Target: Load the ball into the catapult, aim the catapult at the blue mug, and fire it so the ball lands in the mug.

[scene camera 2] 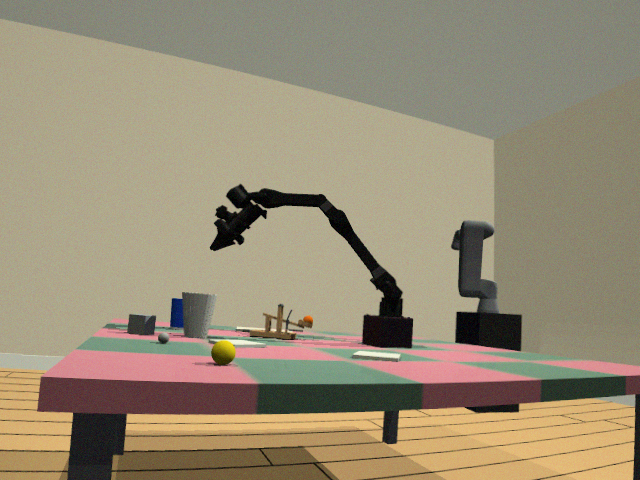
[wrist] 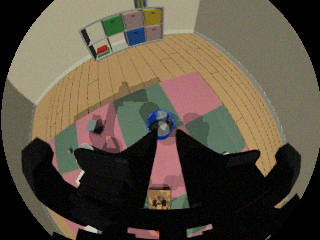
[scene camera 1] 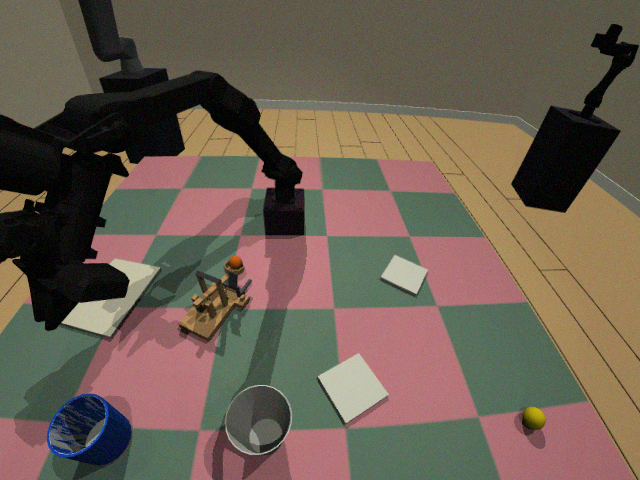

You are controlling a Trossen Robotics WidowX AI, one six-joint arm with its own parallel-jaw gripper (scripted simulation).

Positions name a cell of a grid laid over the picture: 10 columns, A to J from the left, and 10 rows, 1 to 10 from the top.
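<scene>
Gripper (scene camera 1: A7), (scene camera 2: D6), (wrist: F6). Wooden catapult (scene camera 1: D7), (scene camera 2: E7). Blue mug (scene camera 1: B9).
</scene>
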